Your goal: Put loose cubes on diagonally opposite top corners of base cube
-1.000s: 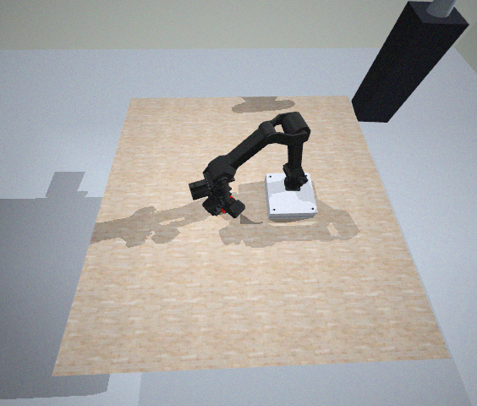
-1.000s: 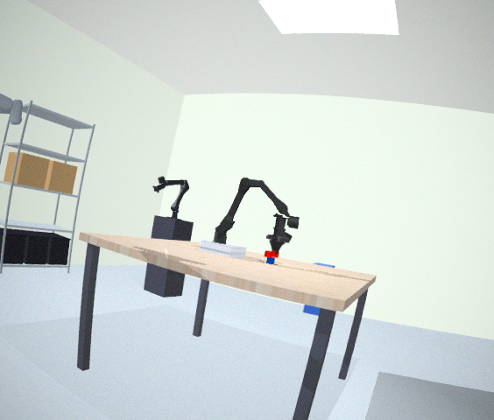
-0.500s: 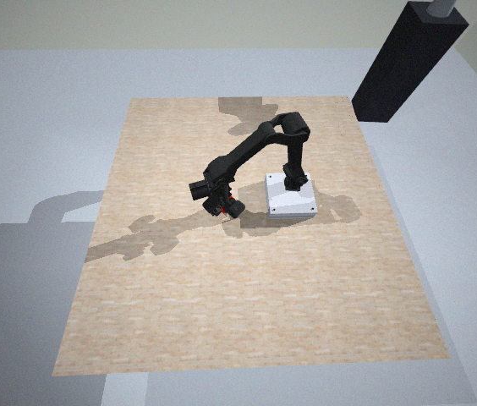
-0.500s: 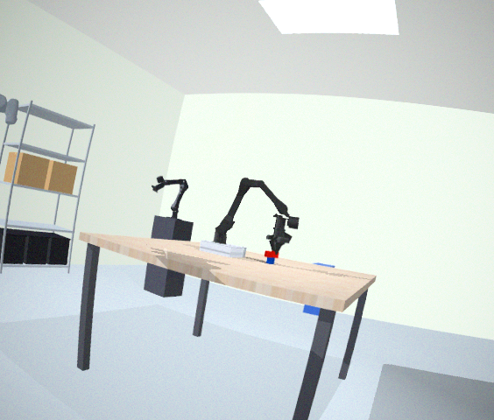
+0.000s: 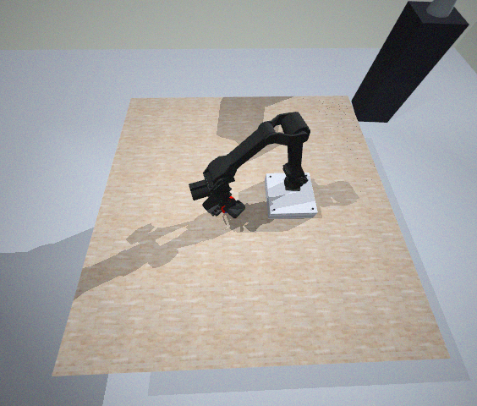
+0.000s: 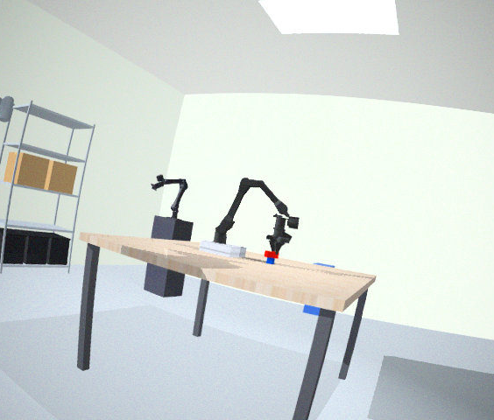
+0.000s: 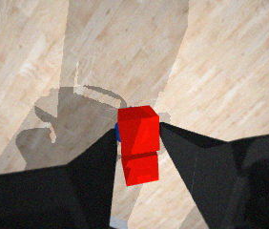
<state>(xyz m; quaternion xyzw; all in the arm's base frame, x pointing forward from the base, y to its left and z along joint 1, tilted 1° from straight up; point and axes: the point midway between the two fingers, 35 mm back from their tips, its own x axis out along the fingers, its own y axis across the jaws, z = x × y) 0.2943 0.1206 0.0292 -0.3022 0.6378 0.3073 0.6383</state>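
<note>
Right now the blue cube is 1 cm behind my gripper tip, 1 cm to the right of it and 4 cm below it.
</note>
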